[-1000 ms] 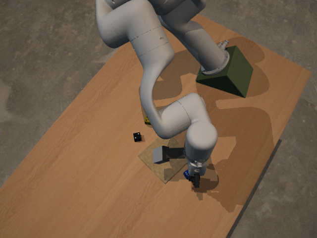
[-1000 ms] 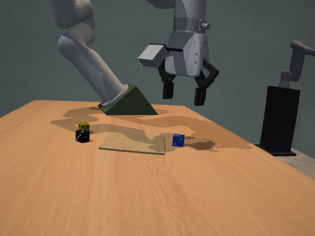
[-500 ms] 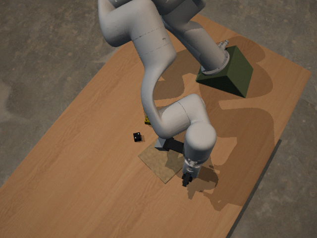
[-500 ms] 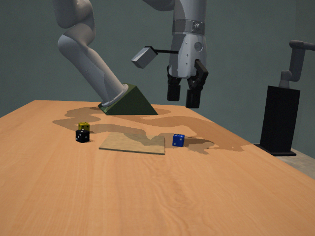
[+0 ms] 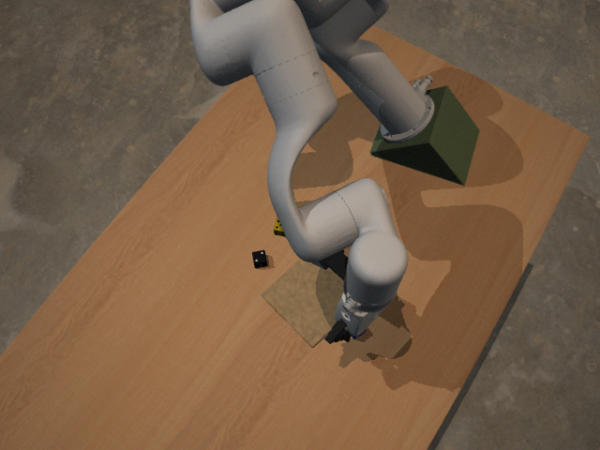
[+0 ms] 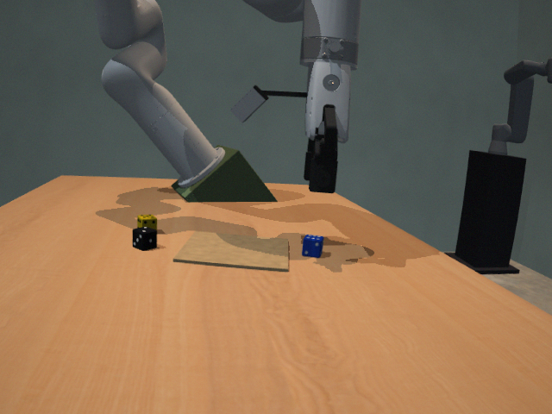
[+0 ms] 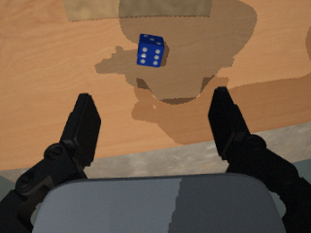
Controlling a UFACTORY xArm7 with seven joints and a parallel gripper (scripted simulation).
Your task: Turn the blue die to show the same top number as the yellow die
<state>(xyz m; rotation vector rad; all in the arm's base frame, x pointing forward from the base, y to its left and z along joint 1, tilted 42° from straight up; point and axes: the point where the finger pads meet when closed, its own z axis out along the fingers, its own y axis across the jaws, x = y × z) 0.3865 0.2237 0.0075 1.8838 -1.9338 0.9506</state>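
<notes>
My gripper is now 9 cm above the blue die. Round my hand: black die 23 cm to the right, 9 cm below; yellow die 7 cm behind, 24 cm to the right, 9 cm below; tan mat 10 cm to the right, 10 cm below.
</notes>
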